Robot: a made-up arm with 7 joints.
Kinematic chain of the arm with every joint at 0, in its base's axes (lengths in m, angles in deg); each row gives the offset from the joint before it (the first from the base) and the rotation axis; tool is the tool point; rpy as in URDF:
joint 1: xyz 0 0 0.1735 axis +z
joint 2: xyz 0 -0.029 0.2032 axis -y
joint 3: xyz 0 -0.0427 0.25 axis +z
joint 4: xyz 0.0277 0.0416 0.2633 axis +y
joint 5: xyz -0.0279 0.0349 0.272 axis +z
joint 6: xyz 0 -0.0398 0.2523 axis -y
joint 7: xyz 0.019 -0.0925 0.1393 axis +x
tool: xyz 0 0 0 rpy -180 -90 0
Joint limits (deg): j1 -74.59..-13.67 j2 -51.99..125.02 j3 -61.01..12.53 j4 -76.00..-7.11 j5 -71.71..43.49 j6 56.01..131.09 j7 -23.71..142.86
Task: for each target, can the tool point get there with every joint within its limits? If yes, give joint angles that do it. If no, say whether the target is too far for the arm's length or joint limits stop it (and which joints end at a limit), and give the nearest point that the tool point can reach.
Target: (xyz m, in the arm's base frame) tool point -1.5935 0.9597 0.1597
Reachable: no: too far | nearest point -0.9692 0.5837 0.2447 | short by 0.734 m
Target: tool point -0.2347 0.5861 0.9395
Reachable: yes | joints -55.80 16.28 -31.81 -50.12 -1.17 101.06 66.95
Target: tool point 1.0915 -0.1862 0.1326
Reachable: no: joint limits stop it (at a limit: joint 2, joint 3, joint 4, joint 5) | nearest point 0.5507 -0.0939 0.7438 | short by 0.821 m
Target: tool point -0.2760 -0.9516 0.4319
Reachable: no: joint limits stop it (at a limit: joint 1, joint 2, joint 3, joint 4, joint 5, joint 6) | nearest point 0.0215 -0.7569 0.9852 | short by 0.658 m
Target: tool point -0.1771 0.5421 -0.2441
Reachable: yes | joints -42.65 111.26 -30.89 -49.88 -49.23 94.18 -7.58
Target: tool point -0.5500 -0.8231 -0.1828
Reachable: no: joint limits stop it (at a limit: joint 1, joint 3, joint 4) | nearest point -0.4508 -0.1924 -0.2695 | short by 0.644 m
